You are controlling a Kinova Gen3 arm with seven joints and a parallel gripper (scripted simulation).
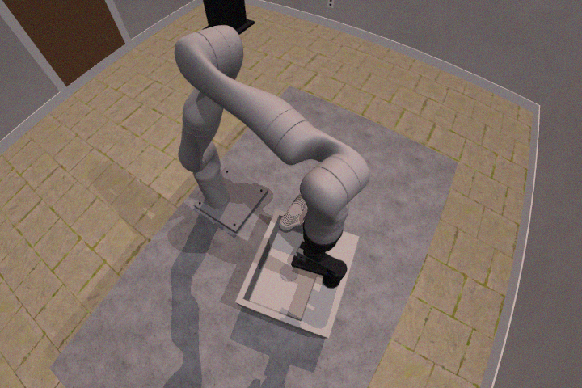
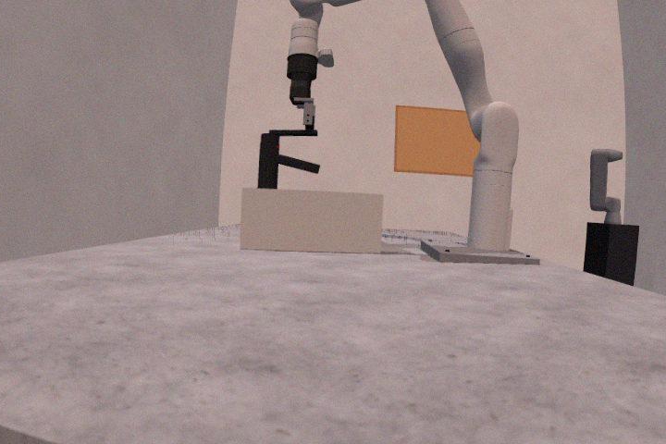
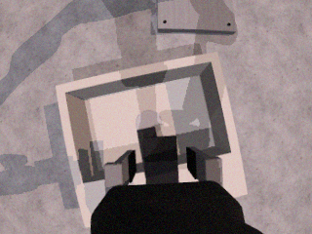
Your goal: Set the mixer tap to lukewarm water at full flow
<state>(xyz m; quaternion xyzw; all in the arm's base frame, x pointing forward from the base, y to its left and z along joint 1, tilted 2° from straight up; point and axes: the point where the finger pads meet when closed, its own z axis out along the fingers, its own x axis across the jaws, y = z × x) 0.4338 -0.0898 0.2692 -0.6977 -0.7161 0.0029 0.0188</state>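
The lever lies 4 cm ahead of my hand and 3 cm below it. Round my hand: black mixer tap: 6 cm ahead, 8 cm below; then sink basin: 2 cm behind, 2 cm to the right, 26 cm below.
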